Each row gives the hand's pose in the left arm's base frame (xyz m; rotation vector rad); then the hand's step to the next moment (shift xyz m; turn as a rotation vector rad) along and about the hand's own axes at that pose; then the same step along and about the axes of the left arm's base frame.
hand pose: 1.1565 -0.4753 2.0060 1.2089 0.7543 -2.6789
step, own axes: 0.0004 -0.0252 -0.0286 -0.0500 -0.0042 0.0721
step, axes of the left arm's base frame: 0.0117 0.0357 -0.0064 -0.0160 -0.0361 0.0785
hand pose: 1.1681 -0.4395 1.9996 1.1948 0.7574 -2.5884
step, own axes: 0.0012 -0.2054 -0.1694 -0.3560 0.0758 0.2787
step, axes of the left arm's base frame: 0.0335 0.2636 -0.0172 0.0794 -0.2243 0.3919
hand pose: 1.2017 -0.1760 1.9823 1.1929 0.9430 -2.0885
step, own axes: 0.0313 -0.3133 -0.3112 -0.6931 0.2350 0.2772
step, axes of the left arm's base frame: -0.0914 0.4308 -0.0453 0.3509 -0.2796 0.6412
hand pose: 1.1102 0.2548 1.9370 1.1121 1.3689 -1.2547
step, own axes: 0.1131 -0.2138 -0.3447 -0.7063 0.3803 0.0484
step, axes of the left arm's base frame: -0.2484 0.3331 -0.0684 0.4827 -0.0423 0.6411
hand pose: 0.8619 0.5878 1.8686 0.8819 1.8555 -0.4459
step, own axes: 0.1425 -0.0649 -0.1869 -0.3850 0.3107 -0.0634
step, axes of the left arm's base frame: -0.1997 0.1305 -0.0506 0.2834 0.1037 0.3971
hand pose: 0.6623 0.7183 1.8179 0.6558 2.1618 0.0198
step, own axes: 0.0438 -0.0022 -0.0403 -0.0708 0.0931 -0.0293
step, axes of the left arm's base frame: -0.0527 0.0268 -0.0071 0.0551 0.0538 0.0928
